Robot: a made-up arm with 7 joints.
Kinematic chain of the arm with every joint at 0, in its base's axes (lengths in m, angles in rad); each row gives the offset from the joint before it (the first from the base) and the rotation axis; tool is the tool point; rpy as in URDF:
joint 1: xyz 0 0 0.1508 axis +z
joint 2: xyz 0 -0.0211 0.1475 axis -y
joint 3: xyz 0 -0.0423 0.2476 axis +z
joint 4: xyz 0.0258 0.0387 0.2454 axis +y
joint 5: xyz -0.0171 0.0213 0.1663 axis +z
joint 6: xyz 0 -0.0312 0.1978 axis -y
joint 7: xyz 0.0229 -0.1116 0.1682 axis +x
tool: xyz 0 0 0 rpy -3.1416 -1.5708 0
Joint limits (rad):
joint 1: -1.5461..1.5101
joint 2: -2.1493..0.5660
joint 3: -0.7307..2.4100
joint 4: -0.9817..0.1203
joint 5: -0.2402..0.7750
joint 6: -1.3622..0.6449
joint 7: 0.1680..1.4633
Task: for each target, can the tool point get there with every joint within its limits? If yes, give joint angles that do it. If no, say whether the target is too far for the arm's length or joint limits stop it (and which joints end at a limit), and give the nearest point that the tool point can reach.
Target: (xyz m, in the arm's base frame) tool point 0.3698 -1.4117 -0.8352
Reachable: no: too far | nearest point 0.2112 -0.8064 -0.3261 | short by 0.807 m
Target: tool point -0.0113 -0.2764 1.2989
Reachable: yes | joints -1.1677 -0.1885 -0.1988 -0.0825 0.5870 -0.0355 0.5348
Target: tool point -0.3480 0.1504 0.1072
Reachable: no: joint limits stop it (at a limit: joint 2, joint 4, joint 5, joint 6) | nearest point -0.6934 0.2997 0.6102 | short by 0.628 m
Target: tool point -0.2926 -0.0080 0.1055
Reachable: no: joint limits stop it (at a limit: joint 1, joint 2, joint 4, joint 5, joint 6) | nearest point -0.4434 -0.4208 -0.2965 | short by 0.596 m
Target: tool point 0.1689 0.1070 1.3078
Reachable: yes | joints 1.0833 -0.0768 1.8493 -0.1556 0.0964 0.1379 1.3010
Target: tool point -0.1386 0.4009 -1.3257
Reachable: no: too far | nearest point 0.0478 0.6159 -0.4262 | short by 0.943 m
